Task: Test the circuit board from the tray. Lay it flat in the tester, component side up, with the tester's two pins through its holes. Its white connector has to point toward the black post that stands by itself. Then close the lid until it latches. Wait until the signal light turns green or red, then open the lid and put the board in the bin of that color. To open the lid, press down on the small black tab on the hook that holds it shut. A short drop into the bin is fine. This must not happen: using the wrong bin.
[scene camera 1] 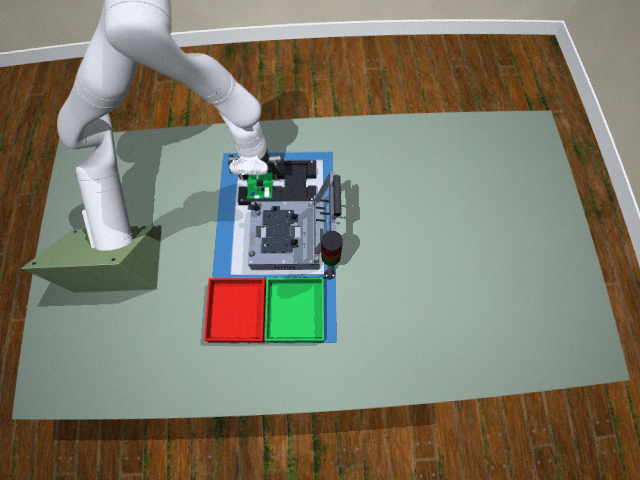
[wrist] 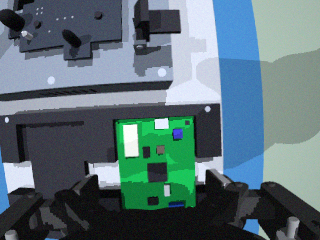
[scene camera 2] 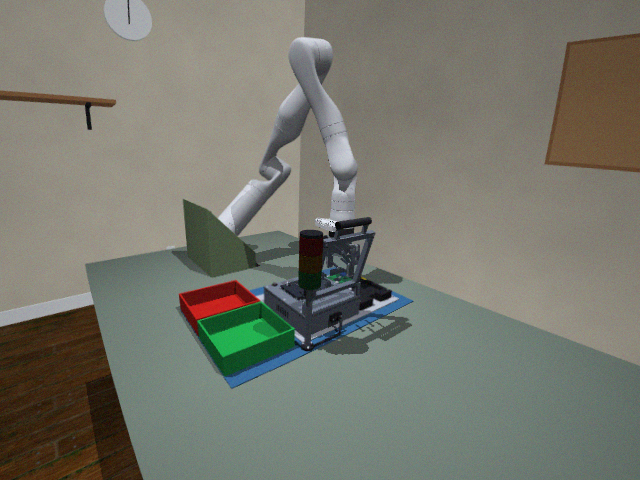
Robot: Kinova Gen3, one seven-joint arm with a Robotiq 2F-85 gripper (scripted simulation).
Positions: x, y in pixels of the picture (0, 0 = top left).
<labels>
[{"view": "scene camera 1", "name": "green bin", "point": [294, 306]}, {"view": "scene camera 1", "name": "red bin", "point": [233, 311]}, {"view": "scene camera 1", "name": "clear lid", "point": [326, 211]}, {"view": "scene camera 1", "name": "nest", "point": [277, 239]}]
</labels>
